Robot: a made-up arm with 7 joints.
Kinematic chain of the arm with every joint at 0, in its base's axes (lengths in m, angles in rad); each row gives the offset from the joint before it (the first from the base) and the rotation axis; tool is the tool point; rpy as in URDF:
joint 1: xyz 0 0 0.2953 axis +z
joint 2: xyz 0 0 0 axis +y
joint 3: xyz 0 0 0.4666 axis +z
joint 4: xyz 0.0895 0 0 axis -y
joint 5: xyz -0.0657 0 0.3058 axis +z
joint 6: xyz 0 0 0 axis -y
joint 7: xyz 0.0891 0 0 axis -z
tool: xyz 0 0 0 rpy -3.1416 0 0
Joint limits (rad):
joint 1: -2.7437..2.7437
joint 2: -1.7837..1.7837
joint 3: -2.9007..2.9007
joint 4: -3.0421..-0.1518
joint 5: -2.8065..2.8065
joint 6: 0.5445..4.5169
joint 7: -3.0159..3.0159
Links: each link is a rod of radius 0.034 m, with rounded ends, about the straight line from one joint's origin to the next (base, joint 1, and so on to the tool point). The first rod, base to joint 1, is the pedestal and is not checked.
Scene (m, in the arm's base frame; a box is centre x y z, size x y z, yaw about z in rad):
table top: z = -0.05
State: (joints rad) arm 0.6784 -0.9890 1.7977 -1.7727 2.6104 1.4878 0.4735
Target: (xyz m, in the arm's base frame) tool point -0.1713 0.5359 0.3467
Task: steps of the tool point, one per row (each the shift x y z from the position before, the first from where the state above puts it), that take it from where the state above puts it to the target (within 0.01 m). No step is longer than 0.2 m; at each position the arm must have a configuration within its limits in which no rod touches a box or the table.
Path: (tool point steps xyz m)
1: 0.0673 0.1667 -0.0312
2: 0.1103 0.1359 -0.0280
3: 0.1409 0.0944 -0.0246
4: 0.1564 0.0469 -0.0213

